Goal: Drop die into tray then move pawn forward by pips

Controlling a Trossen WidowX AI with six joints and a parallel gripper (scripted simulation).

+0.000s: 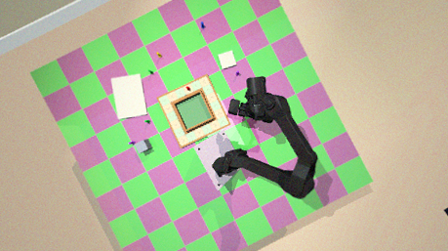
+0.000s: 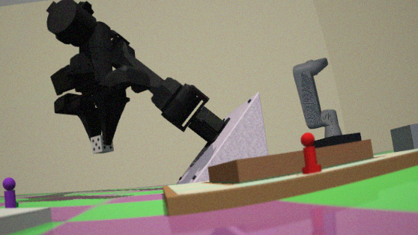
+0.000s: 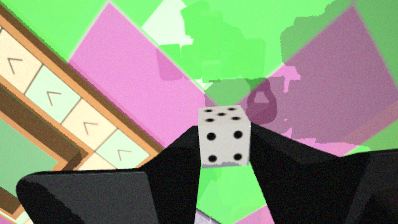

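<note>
The red pawn is 270 mm ahead of my gripper tip, 170 mm to the left of it and 50 mm below it. Round my gripper tip: blue pawn: 500 mm ahead, 70 mm to the right, 70 mm below; white die: right at my gripper tip; grey block: 510 mm to the left, 150 mm ahead, 60 mm below.
</note>
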